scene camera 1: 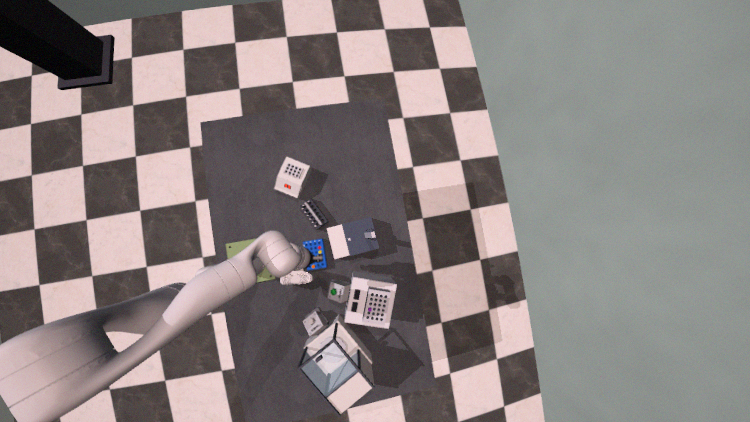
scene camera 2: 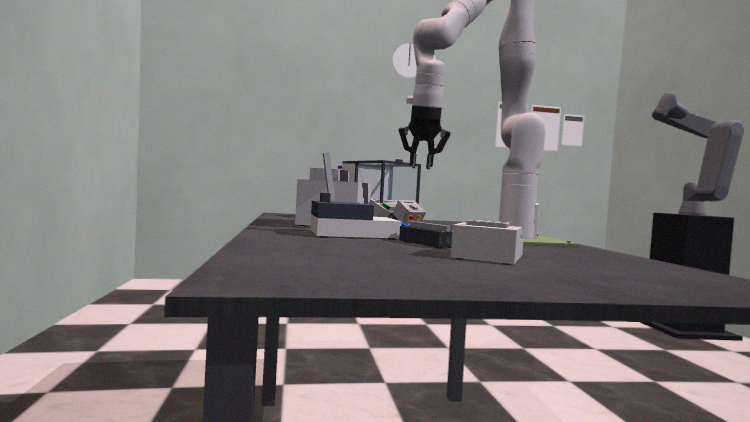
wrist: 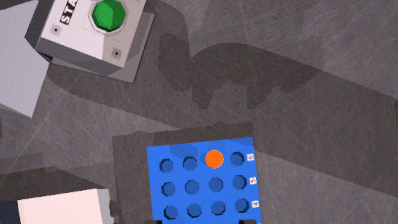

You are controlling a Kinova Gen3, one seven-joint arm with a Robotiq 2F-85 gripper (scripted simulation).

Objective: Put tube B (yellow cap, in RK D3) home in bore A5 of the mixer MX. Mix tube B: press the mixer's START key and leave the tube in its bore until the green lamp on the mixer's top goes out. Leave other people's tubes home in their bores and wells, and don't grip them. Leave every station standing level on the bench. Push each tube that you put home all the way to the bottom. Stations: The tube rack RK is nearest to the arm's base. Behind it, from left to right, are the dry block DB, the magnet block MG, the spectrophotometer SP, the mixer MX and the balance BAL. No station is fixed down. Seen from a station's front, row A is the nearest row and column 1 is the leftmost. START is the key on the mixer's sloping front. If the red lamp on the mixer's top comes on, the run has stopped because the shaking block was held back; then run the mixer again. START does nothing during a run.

Observation:
The pictures show: my gripper, a dry block, a magnet block and a spectrophotometer.

